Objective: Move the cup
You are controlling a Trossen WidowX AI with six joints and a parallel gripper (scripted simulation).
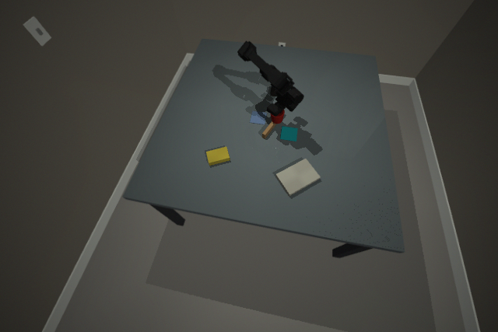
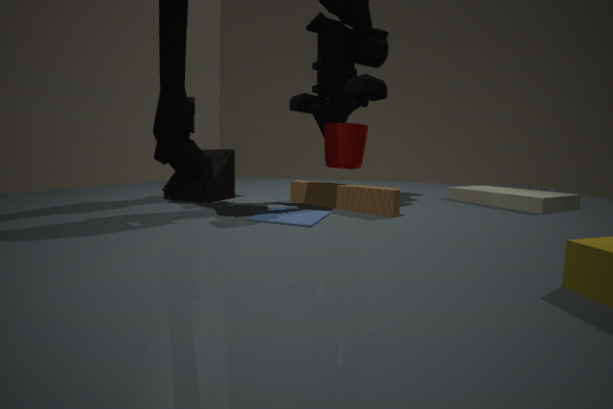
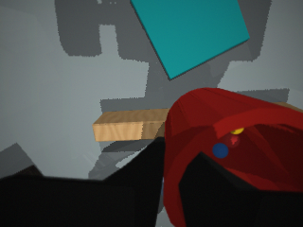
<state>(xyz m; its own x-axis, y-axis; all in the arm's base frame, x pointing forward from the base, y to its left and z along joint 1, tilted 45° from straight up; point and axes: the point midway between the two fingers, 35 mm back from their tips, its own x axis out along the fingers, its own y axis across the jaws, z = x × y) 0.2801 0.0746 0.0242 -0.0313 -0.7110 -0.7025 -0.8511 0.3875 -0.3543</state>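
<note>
The cyan pad is 60 mm ahead of my gripper tip, 60 mm to the left of it and 110 mm below it. The rest, counted from my gripper tip: wooden bar 20 mm ahead, 30 mm to the right, 90 mm below; yellow block 270 mm ahead, 300 mm to the right, 90 mm below; red cup 30 mm ahead, 20 mm to the right.
</note>
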